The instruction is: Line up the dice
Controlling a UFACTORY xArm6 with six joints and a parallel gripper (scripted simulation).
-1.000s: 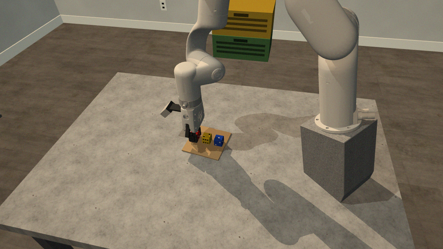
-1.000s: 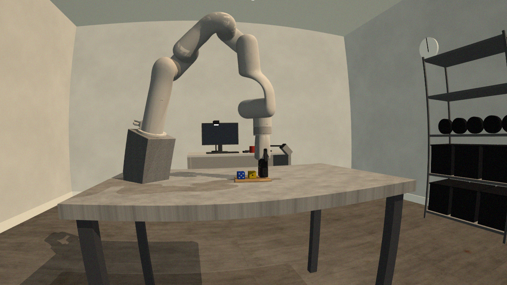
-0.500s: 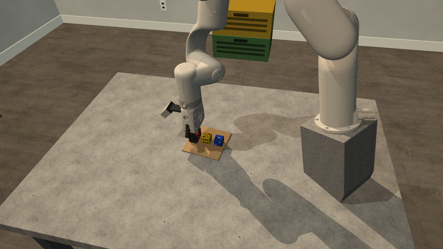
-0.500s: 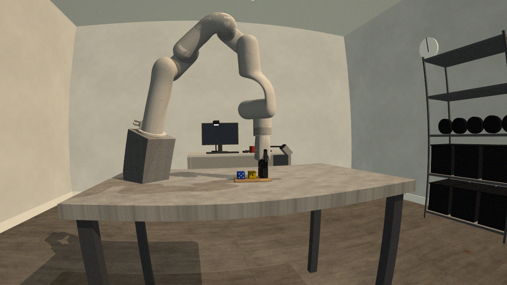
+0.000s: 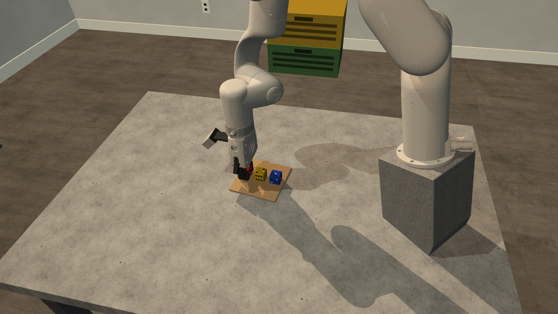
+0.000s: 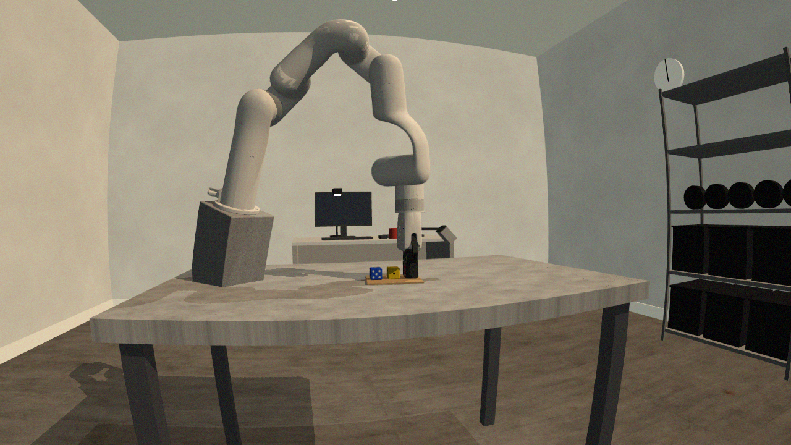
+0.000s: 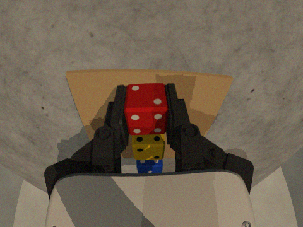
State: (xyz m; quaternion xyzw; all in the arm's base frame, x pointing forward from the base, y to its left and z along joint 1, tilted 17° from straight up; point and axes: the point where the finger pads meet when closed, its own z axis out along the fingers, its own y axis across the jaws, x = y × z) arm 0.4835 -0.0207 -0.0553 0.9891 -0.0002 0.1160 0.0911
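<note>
Right now my hand is 1 cm above the red die. Round my hand: yellow die (5 cm behind, 1 cm below); blue die (9 cm behind, 1 cm below); mat (5 cm behind, 2 cm below).
</note>
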